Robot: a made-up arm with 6 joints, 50 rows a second.
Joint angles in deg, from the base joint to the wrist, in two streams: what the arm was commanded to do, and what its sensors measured. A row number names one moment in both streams.
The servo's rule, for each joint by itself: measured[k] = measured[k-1] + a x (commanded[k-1-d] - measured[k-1]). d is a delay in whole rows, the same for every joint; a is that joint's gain. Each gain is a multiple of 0.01, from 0.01 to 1. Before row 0 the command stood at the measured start. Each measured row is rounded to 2 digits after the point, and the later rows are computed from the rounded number. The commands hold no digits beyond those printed.
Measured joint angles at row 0:
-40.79, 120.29, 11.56, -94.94, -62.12, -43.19
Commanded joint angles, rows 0 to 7:
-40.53, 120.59, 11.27, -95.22, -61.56, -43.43
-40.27, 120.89, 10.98, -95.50, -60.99, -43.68
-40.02, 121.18, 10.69, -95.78, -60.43, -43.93
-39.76, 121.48, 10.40, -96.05, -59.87, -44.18
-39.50, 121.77, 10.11, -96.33, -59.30, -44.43
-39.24, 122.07, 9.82, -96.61, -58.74, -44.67
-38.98, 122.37, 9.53, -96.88, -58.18, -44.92
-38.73, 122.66, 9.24, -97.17, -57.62, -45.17
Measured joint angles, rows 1 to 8:
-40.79, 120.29, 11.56, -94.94, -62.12, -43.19
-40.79, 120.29, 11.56, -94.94, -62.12, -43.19
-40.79, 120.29, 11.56, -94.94, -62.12, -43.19
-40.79, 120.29, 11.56, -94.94, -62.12, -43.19
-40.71, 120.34, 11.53, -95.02, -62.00, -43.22
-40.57, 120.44, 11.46, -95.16, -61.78, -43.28
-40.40, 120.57, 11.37, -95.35, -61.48, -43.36
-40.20, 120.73, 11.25, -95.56, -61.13, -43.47
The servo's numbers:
d 4
a 0.31 0.18 0.12 0.30 0.22 0.13

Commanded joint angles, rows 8 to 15:
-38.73, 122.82, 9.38, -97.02, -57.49, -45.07
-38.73, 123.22, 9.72, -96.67, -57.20, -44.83
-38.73, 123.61, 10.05, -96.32, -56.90, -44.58
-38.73, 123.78, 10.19, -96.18, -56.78, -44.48
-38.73, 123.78, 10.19, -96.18, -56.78, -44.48
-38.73, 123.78, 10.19, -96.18, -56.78, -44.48
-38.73, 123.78, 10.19, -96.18, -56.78, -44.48
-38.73, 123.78, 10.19, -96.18, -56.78, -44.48
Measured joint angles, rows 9 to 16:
-39.98, 120.92, 11.11, -95.79, -60.73, -43.59
-39.75, 121.13, 10.96, -96.04, -60.29, -43.73
-39.51, 121.35, 10.79, -96.29, -59.83, -43.88
-39.27, 121.59, 10.60, -96.55, -59.34, -44.05
-39.10, 121.81, 10.45, -96.69, -58.93, -44.18
-38.99, 122.06, 10.36, -96.68, -58.55, -44.26
-38.91, 122.34, 10.32, -96.57, -58.19, -44.30
-38.85, 122.60, 10.30, -96.45, -57.88, -44.32

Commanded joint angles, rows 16 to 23:
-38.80, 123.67, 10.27, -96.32, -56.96, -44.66
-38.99, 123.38, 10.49, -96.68, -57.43, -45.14
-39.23, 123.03, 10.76, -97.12, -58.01, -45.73
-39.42, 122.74, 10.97, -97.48, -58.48, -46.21
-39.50, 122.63, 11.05, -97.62, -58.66, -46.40
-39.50, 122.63, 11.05, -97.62, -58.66, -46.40
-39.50, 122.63, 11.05, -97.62, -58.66, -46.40
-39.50, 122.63, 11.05, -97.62, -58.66, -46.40
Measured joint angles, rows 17 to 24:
-38.81, 122.81, 10.29, -96.37, -57.64, -44.34
-38.79, 122.98, 10.28, -96.31, -57.45, -44.36
-38.77, 123.12, 10.27, -96.27, -57.30, -44.38
-38.76, 123.24, 10.26, -96.24, -57.19, -44.39
-38.77, 123.32, 10.26, -96.26, -57.14, -44.43
-38.84, 123.33, 10.29, -96.39, -57.20, -44.52
-38.96, 123.28, 10.35, -96.61, -57.38, -44.68
-39.10, 123.18, 10.42, -96.87, -57.62, -44.88

